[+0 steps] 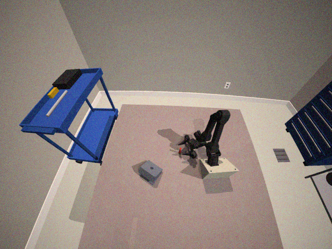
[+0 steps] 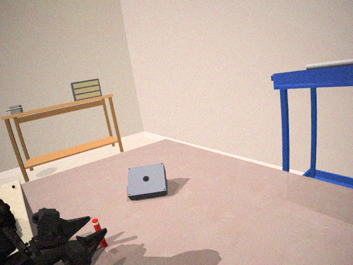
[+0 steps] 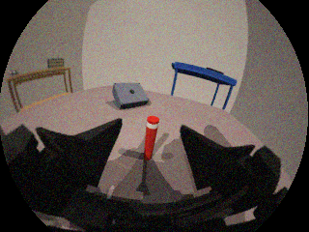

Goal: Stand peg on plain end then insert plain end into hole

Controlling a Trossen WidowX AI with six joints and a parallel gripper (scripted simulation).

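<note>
Now: the red peg 1 cm below my gripper tip. Also, from my gripper tip: sloped grey panel: 23 cm ahead, 14 cm to the left, 3 cm below.
</note>
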